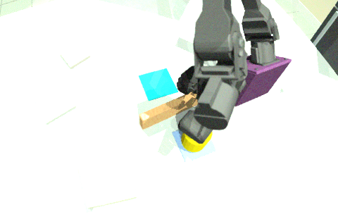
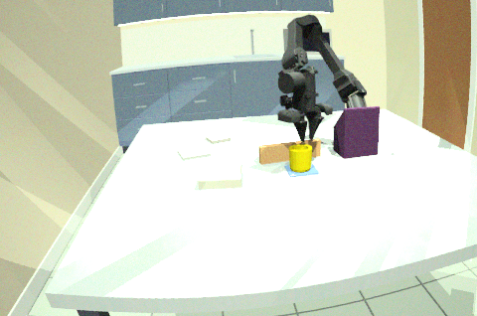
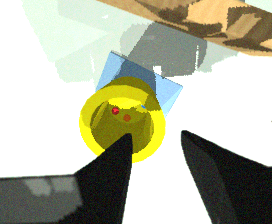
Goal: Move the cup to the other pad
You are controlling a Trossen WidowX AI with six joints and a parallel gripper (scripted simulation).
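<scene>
Now: gripper tip 5 cm above the cup, 2 cm short of it and 1 cm to the right of it. The rest, counted from my gripper tip: wooden bar (9 cm to the right, 7 cm below, 3 cm ahead); light blue pad (10 cm below, 2 cm ahead, 1 cm to the left); cyan pad (19 cm to the right, 10 cm below, 4 cm ahead).
</scene>
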